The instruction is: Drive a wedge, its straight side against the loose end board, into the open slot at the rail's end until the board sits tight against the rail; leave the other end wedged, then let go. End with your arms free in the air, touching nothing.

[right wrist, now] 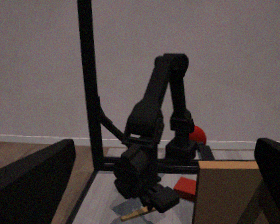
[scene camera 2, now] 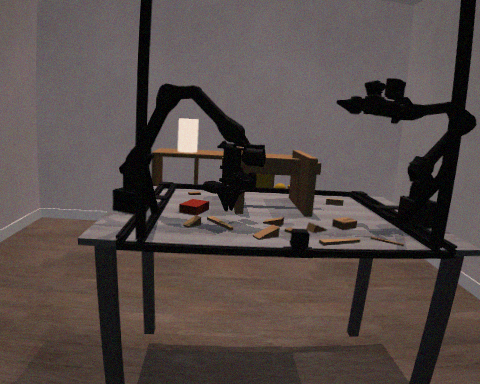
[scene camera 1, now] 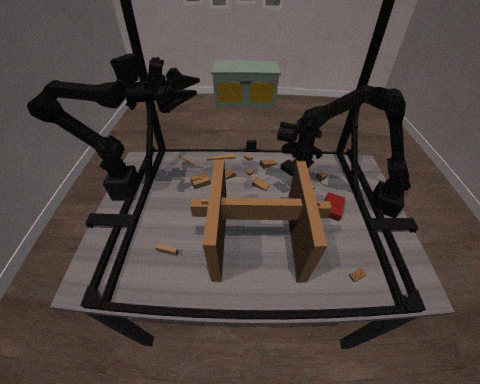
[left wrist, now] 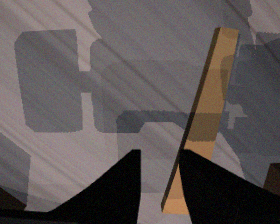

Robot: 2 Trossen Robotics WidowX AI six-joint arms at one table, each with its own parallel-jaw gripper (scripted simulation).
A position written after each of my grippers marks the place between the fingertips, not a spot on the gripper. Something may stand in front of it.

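Scene camera 1 shows my right gripper point(scene camera 1: 198, 86). Visible in scene camera 2: my left gripper point(scene camera 2: 228, 210) and my right gripper point(scene camera 2: 342, 101). The left wrist view contains a wedge point(left wrist: 201, 130) and my left gripper point(left wrist: 160, 158). In the right wrist view, my right gripper point(right wrist: 165, 147) appears, as does my left gripper point(right wrist: 147, 208).
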